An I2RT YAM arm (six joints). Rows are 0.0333 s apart.
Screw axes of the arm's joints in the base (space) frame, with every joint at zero. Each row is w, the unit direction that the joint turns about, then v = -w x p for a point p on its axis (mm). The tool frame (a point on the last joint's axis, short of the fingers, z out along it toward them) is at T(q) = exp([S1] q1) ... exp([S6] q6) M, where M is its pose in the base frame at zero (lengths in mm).
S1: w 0 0 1 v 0 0 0
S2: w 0 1 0 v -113.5 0 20
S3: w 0 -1 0 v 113.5 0 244
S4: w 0 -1 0 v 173.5 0 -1
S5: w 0 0 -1 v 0 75 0
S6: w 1 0 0 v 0 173.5 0
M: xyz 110.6 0 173.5 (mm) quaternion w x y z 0.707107 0 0.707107 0
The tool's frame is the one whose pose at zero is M.
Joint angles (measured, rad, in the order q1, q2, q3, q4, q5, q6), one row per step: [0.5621, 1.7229, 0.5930, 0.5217, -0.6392, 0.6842]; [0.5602, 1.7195, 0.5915, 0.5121, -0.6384, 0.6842]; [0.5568, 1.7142, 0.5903, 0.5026, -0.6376, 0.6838]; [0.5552, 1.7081, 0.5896, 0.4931, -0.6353, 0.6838]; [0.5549, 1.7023, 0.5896, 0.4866, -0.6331, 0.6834]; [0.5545, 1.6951, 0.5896, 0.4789, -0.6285, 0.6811]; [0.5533, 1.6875, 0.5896, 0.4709, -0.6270, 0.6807]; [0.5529, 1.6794, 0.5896, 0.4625, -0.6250, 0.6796]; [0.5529, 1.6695, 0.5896, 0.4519, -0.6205, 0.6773]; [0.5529, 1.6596, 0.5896, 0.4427, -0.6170, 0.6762]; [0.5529, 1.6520, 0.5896, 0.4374, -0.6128, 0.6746]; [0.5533, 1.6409, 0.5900, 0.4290, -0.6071, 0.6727]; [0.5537, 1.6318, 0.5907, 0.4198, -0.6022, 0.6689]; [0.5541, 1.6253, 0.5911, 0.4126, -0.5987, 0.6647]
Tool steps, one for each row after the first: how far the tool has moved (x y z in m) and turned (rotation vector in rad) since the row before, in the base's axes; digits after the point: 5 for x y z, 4 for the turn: [-0.00046, -0.00099, -0.00022, -0.0045, 0.0063, -0.0026]; [-0.00014, -0.00132, 0.00040, -0.0034, 0.0040, -0.0039]; [-0.00032, -0.00084, 0.00072, -0.0033, 0.0028, -0.0035]; [-0.00025, -0.00034, 0.00106, -0.0016, -0.0004, -0.0019]; [-0.00024, -0.00045, 0.00132, -0.0031, -0.0029, -0.0030]; [-0.00022, -0.00061, 0.00144, -0.0011, -0.0005, -0.0022]; [-0.00038, -0.00045, 0.00153, -0.0014, -0.0013, -0.0015]; [-0.00053, -0.00048, 0.00182, -0.0032, -0.0027, -0.0025]; [-0.00050, -0.00043, 0.00194, -0.0017, -0.0026, -0.0023]; [-0.00026, -0.00030, 0.00161, -0.0013, -0.0046, -0.0026]; [-0.00043, -0.00032, 0.00240, -0.0017, -0.0060, -0.0033]; [-0.00042, -0.00029, 0.00186, -0.0031, -0.0052, -0.0018]; [-0.00038, -0.00022, 0.00125, -0.0030, -0.0043, -0.0004]
